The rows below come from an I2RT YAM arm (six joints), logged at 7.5 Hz.
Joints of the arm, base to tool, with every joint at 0 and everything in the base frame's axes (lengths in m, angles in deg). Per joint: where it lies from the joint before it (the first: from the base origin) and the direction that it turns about. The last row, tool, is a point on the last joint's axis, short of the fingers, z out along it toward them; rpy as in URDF.
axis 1: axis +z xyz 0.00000 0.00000 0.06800
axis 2: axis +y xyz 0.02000 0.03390 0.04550
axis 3: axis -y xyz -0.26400 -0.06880 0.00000
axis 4: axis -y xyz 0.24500 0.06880 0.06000
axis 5: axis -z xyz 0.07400 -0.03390 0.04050
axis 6: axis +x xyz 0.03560 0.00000 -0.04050
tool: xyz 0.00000 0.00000 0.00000 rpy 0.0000 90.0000 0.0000
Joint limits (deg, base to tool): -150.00..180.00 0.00..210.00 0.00..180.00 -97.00..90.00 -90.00..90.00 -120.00..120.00
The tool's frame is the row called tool.
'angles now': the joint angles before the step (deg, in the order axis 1, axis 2, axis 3, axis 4, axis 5, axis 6). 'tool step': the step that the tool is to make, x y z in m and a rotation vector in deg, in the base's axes. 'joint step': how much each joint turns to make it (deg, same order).
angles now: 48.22 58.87 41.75 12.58 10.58 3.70
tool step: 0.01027 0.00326 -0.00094 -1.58 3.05 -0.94
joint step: -1.31 2.54 2.48 -3.37 -0.50 1.16
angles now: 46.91 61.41 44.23 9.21 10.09 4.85
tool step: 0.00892 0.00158 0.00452 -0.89 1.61 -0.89
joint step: -1.25 1.89 2.79 -2.74 -0.44 0.49
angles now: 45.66 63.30 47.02 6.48 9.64 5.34
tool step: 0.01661 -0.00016 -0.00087 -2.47 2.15 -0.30
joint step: -2.83 3.13 2.89 -2.91 -2.43 -0.77
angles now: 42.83 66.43 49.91 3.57 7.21 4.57
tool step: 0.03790 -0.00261 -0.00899 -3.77 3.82 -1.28
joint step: -5.78 7.14 4.73 -2.79 -4.22 -1.63
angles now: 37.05 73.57 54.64 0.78 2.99 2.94
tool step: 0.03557 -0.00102 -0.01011 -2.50 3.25 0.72
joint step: -4.38 7.23 4.90 -1.76 -4.72 -1.94
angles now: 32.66 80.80 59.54 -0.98 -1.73 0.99
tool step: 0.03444 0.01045 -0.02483 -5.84 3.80 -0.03
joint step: -1.55 9.34 5.39 -2.47 -0.10 -3.32
